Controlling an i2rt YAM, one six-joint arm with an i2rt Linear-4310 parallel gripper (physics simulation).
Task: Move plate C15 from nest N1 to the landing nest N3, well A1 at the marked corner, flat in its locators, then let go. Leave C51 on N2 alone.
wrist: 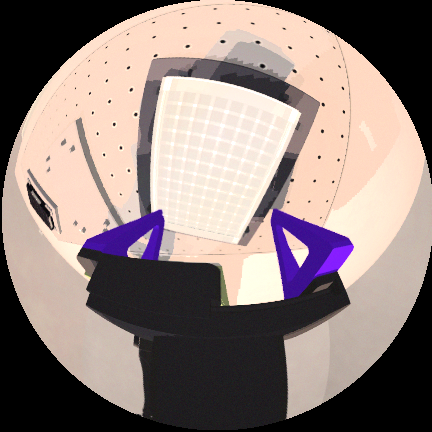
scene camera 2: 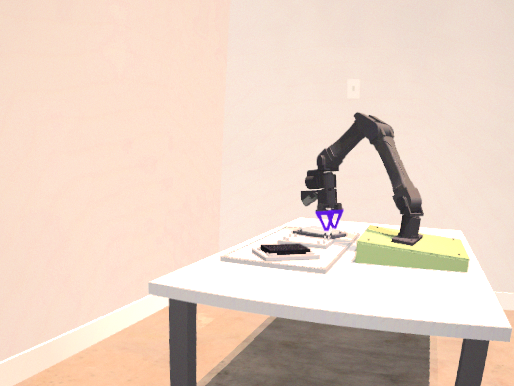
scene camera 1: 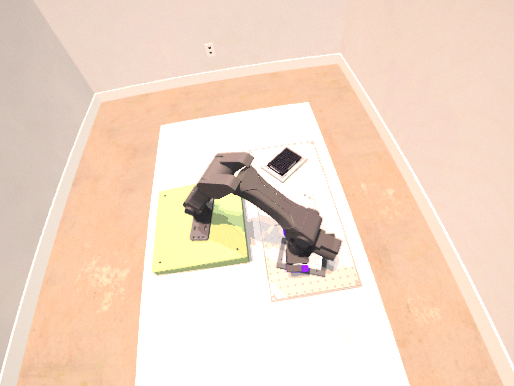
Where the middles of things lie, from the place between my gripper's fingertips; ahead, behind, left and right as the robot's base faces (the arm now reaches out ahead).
My gripper is now 4 cm short of the clear gridded plate [wrist: 215,147] and 1 cm to the right of it.
